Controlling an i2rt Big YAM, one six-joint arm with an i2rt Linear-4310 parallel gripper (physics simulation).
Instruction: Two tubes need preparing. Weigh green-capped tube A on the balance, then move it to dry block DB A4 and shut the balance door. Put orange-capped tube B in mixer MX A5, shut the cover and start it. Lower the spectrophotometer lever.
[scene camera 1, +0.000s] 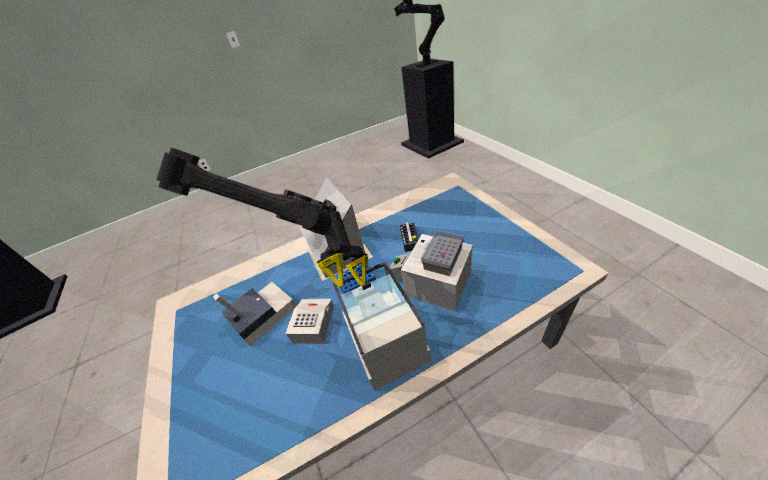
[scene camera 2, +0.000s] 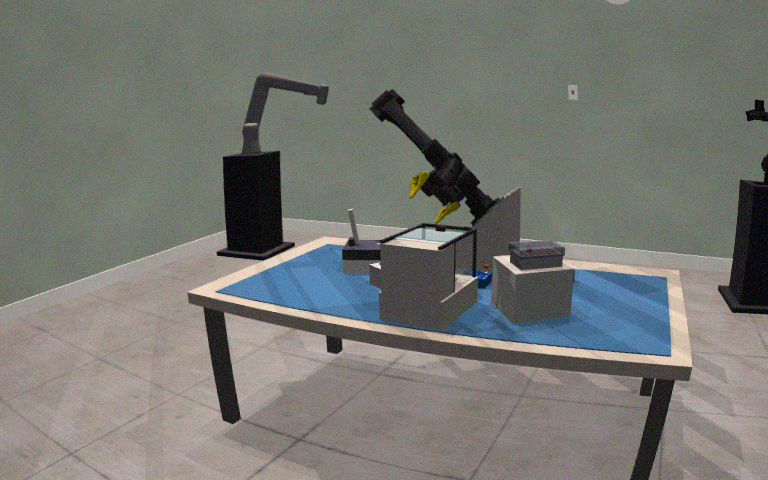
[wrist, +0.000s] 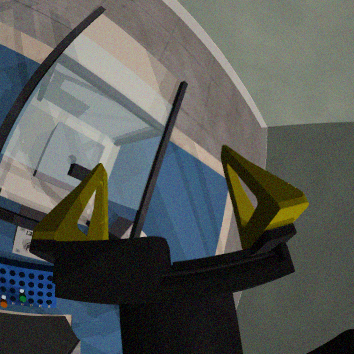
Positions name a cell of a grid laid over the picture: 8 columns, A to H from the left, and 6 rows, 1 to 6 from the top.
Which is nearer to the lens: the balance door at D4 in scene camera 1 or the grey cover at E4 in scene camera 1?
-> The balance door.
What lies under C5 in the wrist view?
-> The gripper.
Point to a grey device with lever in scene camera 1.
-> C4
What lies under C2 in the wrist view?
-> A balance door.
